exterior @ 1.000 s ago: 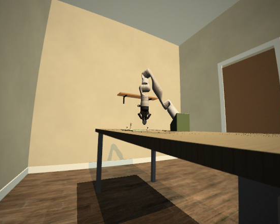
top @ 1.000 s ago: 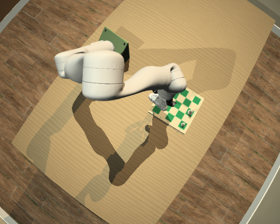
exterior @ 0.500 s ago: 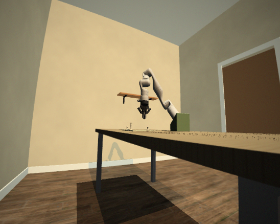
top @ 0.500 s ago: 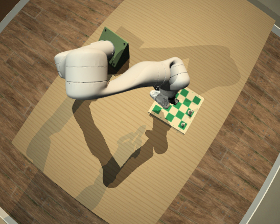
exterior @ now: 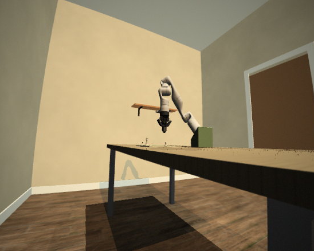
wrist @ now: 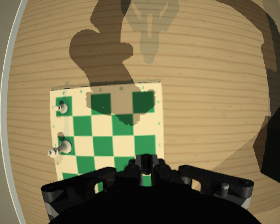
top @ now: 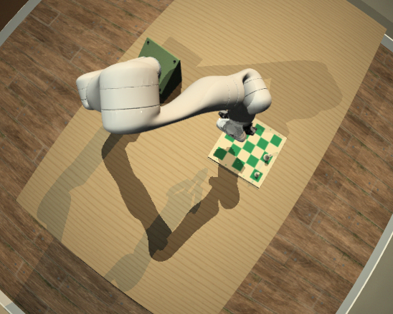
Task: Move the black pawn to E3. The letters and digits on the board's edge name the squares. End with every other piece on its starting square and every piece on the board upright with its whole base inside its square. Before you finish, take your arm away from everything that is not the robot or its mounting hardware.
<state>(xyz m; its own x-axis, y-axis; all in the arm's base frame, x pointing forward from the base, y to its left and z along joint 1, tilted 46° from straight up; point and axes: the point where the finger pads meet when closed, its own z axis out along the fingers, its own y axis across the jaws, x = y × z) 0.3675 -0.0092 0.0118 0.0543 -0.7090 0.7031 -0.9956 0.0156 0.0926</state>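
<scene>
My hand is 13 cm above the green-and-cream chessboard, 8 cm short of it and 1 cm to the right of it. From my hand the other things lie so: black pawn (1 cm below).
</scene>
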